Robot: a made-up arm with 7 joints.
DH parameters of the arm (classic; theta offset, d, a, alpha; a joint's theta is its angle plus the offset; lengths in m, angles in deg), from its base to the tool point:
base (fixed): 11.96 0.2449 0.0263 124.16
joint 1: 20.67 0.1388 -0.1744 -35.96
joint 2: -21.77 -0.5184 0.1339 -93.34
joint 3: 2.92 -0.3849 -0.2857 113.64
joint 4: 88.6 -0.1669 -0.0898 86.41
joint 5: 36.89 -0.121 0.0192 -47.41
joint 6: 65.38 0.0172 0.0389 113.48
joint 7: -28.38 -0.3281 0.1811 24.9
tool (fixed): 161.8 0.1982 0 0
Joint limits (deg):
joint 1: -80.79..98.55
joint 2: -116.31..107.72
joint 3: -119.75..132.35
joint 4: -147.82..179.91
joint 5: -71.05..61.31
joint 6: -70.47..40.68
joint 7: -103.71..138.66
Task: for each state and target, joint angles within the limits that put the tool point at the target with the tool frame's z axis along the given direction. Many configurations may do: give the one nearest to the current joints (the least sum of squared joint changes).
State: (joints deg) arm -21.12 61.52 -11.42 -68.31 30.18 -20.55 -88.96
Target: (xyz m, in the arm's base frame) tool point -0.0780 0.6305 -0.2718 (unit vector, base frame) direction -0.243 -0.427 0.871
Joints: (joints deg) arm -20.52 107.72 6.66 -40.57 26.05 11.41 -65.17
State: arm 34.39 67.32 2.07 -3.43 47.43 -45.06 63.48
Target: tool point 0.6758 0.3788 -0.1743 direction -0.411 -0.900 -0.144
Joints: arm 13.53 80.33 20.55 26.29 52.62 -24.92 74.78
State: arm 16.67 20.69 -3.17 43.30 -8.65 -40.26 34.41
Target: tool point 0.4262 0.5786 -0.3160 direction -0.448 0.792 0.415
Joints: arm 34.56 45.13 -26.61 34.98 -17.75 -60.69 50.44
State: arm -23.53 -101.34 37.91 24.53 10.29 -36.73 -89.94
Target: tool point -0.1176 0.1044 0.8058 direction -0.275 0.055 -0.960
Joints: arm -56.42 -98.68 65.51 15.61 32.76 -17.35 -99.86
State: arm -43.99 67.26 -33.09 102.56 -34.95 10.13 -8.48
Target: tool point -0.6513 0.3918 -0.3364 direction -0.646 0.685 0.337
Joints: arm -68.67 41.26 -39.58 73.64 -36.67 14.61 10.85
